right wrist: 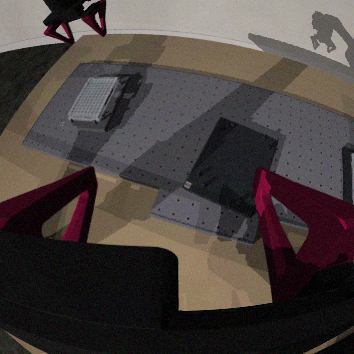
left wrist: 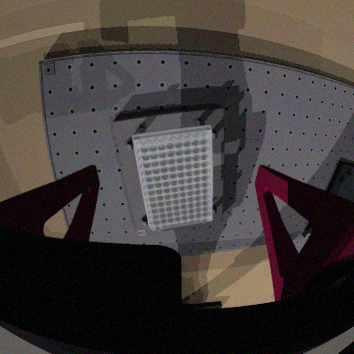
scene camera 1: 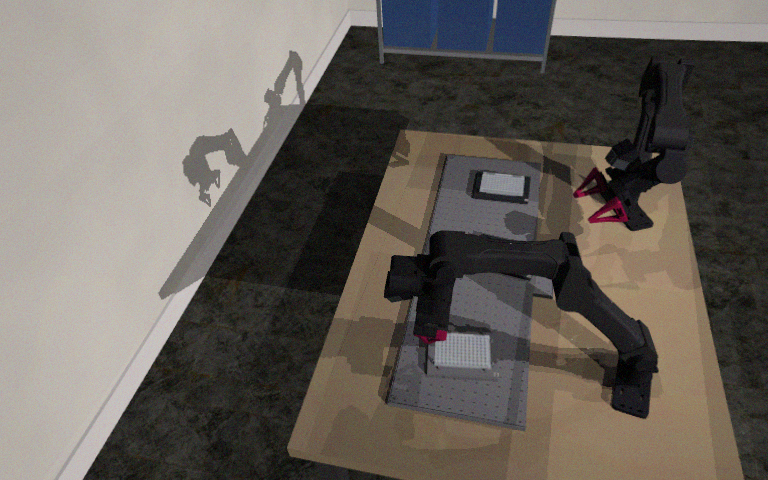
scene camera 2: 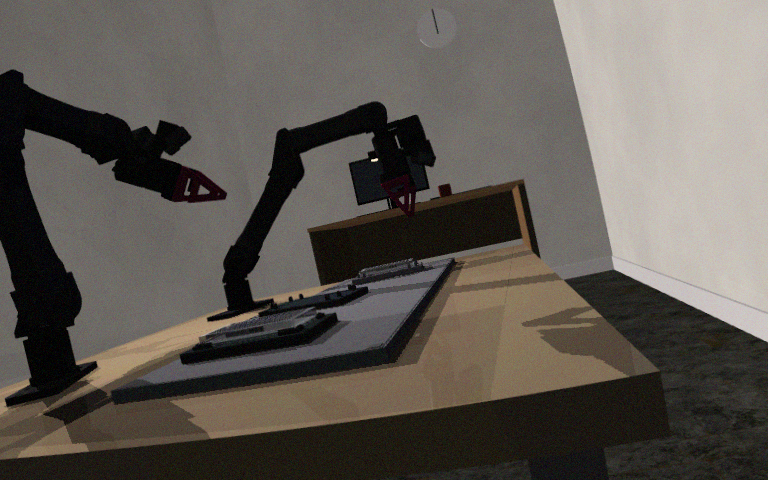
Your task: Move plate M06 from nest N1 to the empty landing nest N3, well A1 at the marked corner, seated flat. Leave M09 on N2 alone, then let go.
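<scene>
A pale many-welled plate, taken as M06 (scene camera 1: 462, 350) (scene camera 2: 387, 264) (left wrist: 175, 177) (right wrist: 95, 97), sits on a grey nest (left wrist: 127, 190); its label is not readable. My left gripper (scene camera 1: 433, 337) (scene camera 2: 408, 213) (left wrist: 176, 173) is open, pointing down above that plate, with clear height between them in scene camera 2. The empty dark nest (scene camera 2: 339, 294) (right wrist: 235, 165), taken as N3, lies mid-board, largely hidden by the left arm in scene camera 1. The other plate, M09 (scene camera 1: 502, 183) (scene camera 2: 257, 327), sits on a black nest at the board's far end. My right gripper (scene camera 1: 583, 208) (scene camera 2: 224, 196) (right wrist: 174, 175) is open and empty.
The nests stand on a perforated grey board (scene camera 1: 470, 407) (left wrist: 75, 100) on a wooden table (scene camera 1: 351, 418). The left arm reaches across the board's middle in scene camera 1. The right arm stands by the table's far right corner there.
</scene>
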